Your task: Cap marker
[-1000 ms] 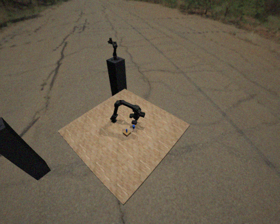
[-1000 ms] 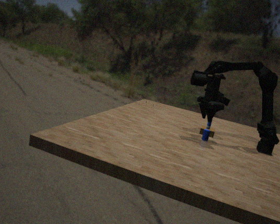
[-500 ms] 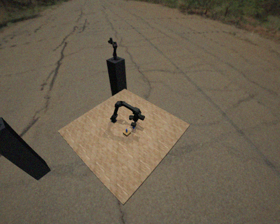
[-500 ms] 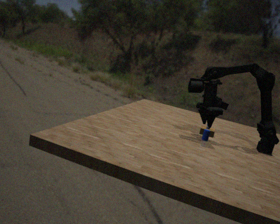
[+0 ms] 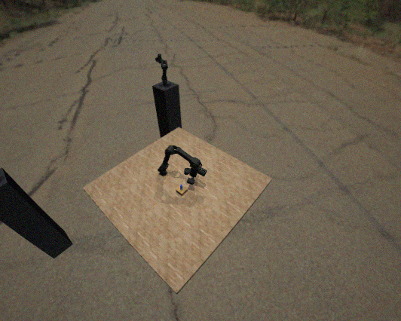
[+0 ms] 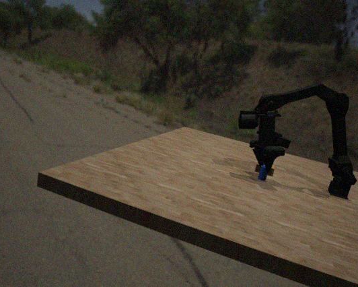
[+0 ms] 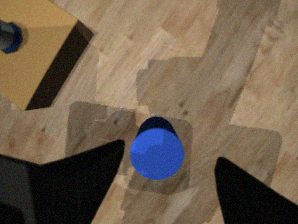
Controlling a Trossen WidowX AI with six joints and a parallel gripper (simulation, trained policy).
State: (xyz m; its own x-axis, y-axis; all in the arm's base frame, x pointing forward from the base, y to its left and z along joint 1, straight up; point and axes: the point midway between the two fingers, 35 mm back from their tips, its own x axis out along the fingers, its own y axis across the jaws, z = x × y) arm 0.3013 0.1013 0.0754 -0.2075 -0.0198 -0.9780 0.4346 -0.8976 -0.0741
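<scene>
Now: the blue cap 10 mm to the right of my gripper tip and 20 mm below it. From my gripper tip the other things lie so: tan holder block 140 mm to the right, 30 mm below.
</scene>
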